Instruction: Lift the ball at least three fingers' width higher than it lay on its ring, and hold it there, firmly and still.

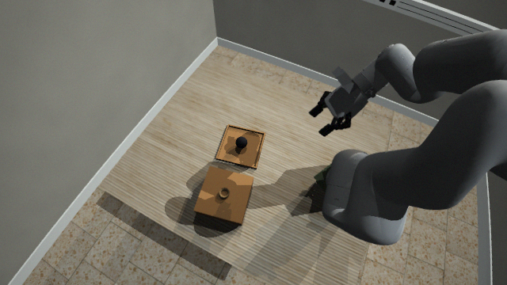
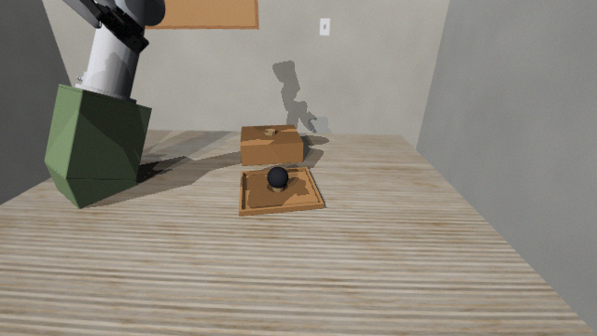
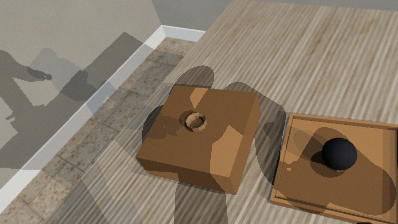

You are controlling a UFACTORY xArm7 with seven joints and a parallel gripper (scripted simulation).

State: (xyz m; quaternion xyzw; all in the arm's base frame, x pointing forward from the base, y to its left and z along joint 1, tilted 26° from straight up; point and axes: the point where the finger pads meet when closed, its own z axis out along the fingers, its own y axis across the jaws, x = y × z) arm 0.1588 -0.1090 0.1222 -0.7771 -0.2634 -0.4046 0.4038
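Right now my hand is 250 mm short of the dark ball, 80 mm to the right of it and 310 mm above it. From my hand the other things lie so: shallow tray (250 mm ahead, 80 mm to the left, 350 mm below).
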